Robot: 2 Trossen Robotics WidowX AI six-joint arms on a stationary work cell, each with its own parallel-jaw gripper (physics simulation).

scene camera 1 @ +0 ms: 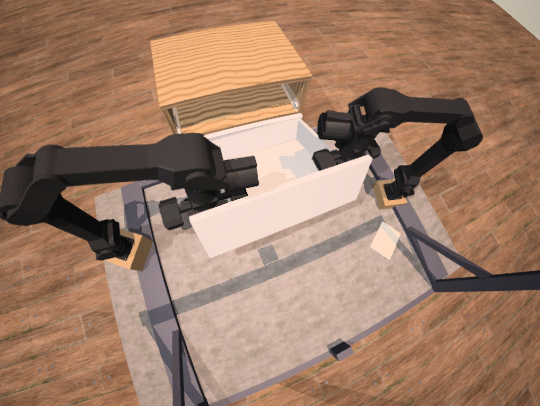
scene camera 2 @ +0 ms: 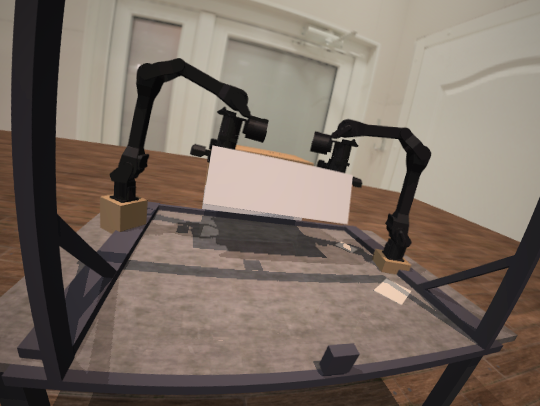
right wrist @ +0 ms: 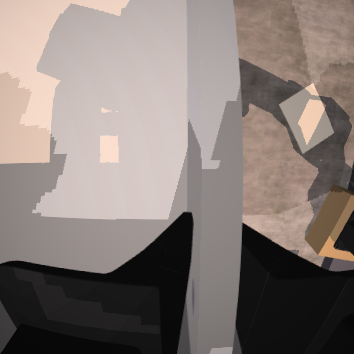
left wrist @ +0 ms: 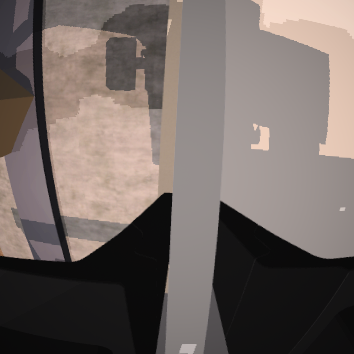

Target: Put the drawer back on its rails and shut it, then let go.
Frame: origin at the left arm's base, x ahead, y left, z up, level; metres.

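Seen in the pictures: left gripper, fingertip midpoint: point(left wrist: 185, 202); right gripper, fingertip midpoint: point(right wrist: 203, 220); left arm's base at its link origin: point(scene camera 1: 120, 247) point(scene camera 2: 124, 198); right arm's base at its link origin: point(scene camera 1: 392, 191) point(scene camera 2: 392, 256).
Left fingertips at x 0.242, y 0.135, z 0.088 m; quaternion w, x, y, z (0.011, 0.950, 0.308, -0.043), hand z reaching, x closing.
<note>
Pixels of each thing's top centre, then the offset from my left fingertips to it. "pt": a spot on its surface instead. Level surfaces: height alone.
- white drawer at a spot on its surface: point(scene camera 1: 281, 207) point(scene camera 2: 277, 179) pt dx +0.170, dy +0.047, dz +0.056 m
- wood-grain cabinet at its top centre: point(scene camera 1: 226, 54) point(scene camera 2: 259, 150) dx -0.102, dy +0.487, dz +0.092 m
- grey stone-like table top at its surface level: dz -0.190 m
- small dark block at its top centre: point(scene camera 2: 343, 348) point(scene camera 1: 345, 353) dx +0.455, dy -0.271, dz -0.132 m
The white drawer point(scene camera 1: 281, 207) point(scene camera 2: 277, 186) is held off the table, its tall front panel toward the viewer. Its back edge is close to the front opening of the wood-grain cabinet point(scene camera 1: 225, 60) point(scene camera 2: 274, 153). Pale rails point(scene camera 1: 292, 96) line the cabinet's inner sides; whether the drawer touches them cannot be told. My left gripper point(left wrist: 185, 202) is shut on the drawer's left side wall point(left wrist: 200, 115). My right gripper point(right wrist: 203, 220) is shut on its right side wall point(right wrist: 220, 190). In the scene views the front panel and the hands hide the fingertips.
Below the drawer is the grey stone-like table top point(scene camera 1: 300, 310) point(scene camera 2: 240, 320) with a dark metal frame point(scene camera 1: 160, 280) point(scene camera 2: 165, 382) around it. Both arms stand on wooden blocks point(scene camera 1: 136, 250) point(scene camera 2: 122, 214) at its sides. A small dark block point(scene camera 1: 341, 349) point(scene camera 2: 340, 359) is at the near edge.
</note>
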